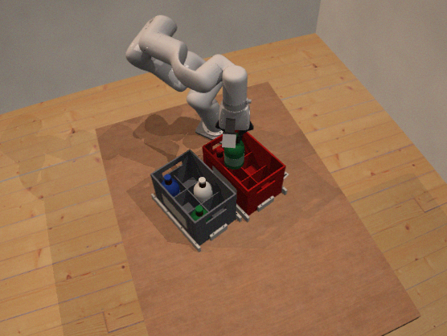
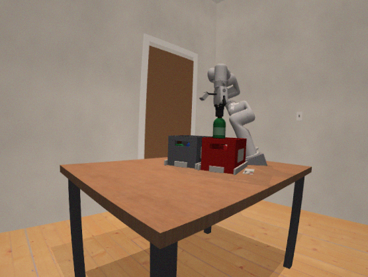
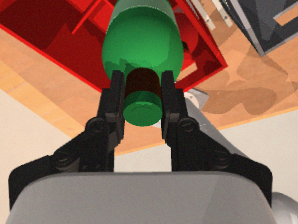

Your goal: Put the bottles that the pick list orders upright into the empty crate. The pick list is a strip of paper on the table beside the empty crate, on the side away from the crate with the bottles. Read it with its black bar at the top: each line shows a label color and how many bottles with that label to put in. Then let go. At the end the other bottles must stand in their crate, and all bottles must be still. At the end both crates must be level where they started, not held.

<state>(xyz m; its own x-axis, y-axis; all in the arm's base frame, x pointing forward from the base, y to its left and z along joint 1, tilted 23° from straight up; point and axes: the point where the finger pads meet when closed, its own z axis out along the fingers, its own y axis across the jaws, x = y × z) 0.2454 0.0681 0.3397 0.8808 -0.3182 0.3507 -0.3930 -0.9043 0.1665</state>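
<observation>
Now: hand 70 mm above the green bottle. Also, from my hand: white bottle (230 mm below, 130 mm to the right, 30 mm ahead); then red bottle (230 mm below, 90 mm behind, 30 mm to the right); then red crate (230 mm below, 40 mm to the left, 20 mm behind).
</observation>
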